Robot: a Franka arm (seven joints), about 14 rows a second.
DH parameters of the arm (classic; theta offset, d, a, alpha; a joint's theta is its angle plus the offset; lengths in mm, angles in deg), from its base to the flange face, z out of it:
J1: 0 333 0 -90
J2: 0 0 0 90
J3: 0 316 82.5 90
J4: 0 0 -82.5 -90
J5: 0 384 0 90
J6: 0 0 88 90
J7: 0 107 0 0
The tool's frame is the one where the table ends.
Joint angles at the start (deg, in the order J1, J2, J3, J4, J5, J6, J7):
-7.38, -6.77, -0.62, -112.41, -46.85, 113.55, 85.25
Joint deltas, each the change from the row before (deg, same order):
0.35, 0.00, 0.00, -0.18, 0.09, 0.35, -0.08
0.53, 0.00, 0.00, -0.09, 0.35, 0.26, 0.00
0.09, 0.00, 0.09, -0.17, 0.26, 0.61, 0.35
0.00, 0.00, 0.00, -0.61, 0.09, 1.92, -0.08
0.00, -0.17, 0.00, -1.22, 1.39, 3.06, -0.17
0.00, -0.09, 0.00, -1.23, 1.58, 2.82, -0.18
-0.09, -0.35, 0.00, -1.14, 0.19, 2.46, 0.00
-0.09, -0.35, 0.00, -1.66, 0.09, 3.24, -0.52
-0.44, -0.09, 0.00, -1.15, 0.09, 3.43, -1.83
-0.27, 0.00, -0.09, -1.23, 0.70, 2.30, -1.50
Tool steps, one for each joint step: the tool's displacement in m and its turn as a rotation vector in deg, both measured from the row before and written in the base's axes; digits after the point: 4 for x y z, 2 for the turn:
0.0010, 0.0038, -0.0012, 0.14, -0.03, 0.63
0.0013, 0.0056, -0.0008, 0.37, -0.14, 0.62
0.0010, 0.0028, -0.0010, 0.38, -0.53, 0.28
0.0019, 0.0029, -0.0031, 0.37, -0.72, 1.36
0.0016, 0.0056, -0.0062, 1.79, -1.22, 1.79
0.0012, 0.0053, -0.0071, 1.95, -1.03, 1.49
-0.0003, 0.0032, -0.0034, 0.61, -1.09, 1.43
-0.0007, 0.0045, -0.0068, 0.57, -0.86, 2.34
0.0007, 0.0013, -0.0043, 0.15, -0.53, 3.08
-0.0008, 0.0005, -0.0076, 0.66, 0.18, 1.94

